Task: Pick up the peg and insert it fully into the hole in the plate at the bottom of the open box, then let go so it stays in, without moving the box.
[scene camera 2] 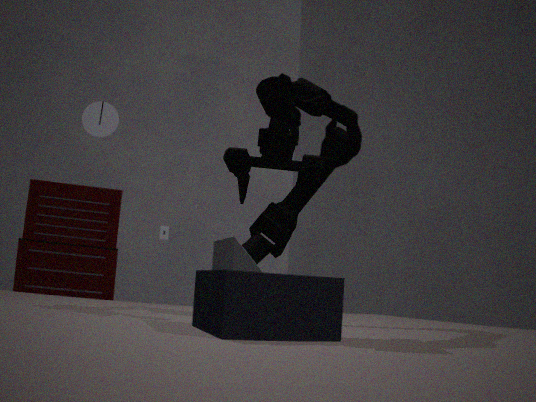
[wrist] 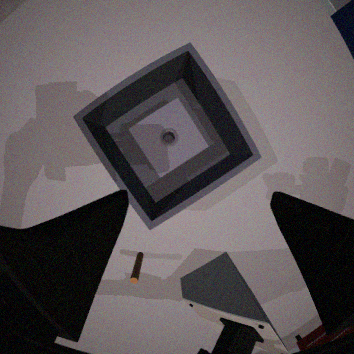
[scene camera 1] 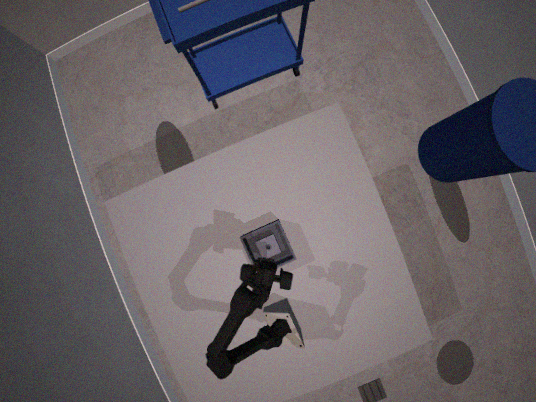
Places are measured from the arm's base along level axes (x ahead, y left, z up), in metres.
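Where they show: gripper, fingertip midpoint: (scene camera 2: 265, 206) (wrist: 201, 198); arm's base at its link origin: (scene camera 2: 243, 259) (wrist: 241, 329) (scene camera 1: 284, 325).
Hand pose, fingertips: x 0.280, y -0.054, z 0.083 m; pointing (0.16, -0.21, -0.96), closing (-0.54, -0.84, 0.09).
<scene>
Things, the pixels of their top centre, and the offset from my fingertips.
- open box at its top centre: (wrist: 168, 134) (scene camera 2: 265, 274) (scene camera 1: 268, 248) dx +0.052, dy -0.012, dz -0.123 m
- light square plate at its top centre: (wrist: 168, 136) (scene camera 1: 268, 247) dx +0.052, dy -0.012, dz -0.160 m
- thin brown peg at its top centre: (wrist: 133, 280) dx -0.117, dy +0.168, dz -0.141 m
The open box (scene camera 1: 288, 244) (scene camera 2: 270, 305) (wrist: 215, 102) is dark grey and square. On its bottom lies a light square plate (scene camera 1: 274, 241) (wrist: 187, 137) with a round hole in its middle. A thin brown peg (wrist: 136, 268) with an orange end appears to stand upright on the table, outside the box, in the lower left of the wrist view. The peg does not show in scene camera 1 or 2. My gripper (scene camera 1: 266, 276) (scene camera 2: 270, 201) (wrist: 201, 198) is wide open and empty. It hangs high above the table, near the box's side that faces the arm base.
A grey wedge-shaped mount (scene camera 1: 278, 305) (scene camera 2: 234, 256) (wrist: 220, 285) carries the arm base, with the peg off to its side. Farther off are a blue cart (scene camera 1: 245, 60), a large blue cylinder (scene camera 1: 465, 135) and a red cabinet (scene camera 2: 70, 215).
</scene>
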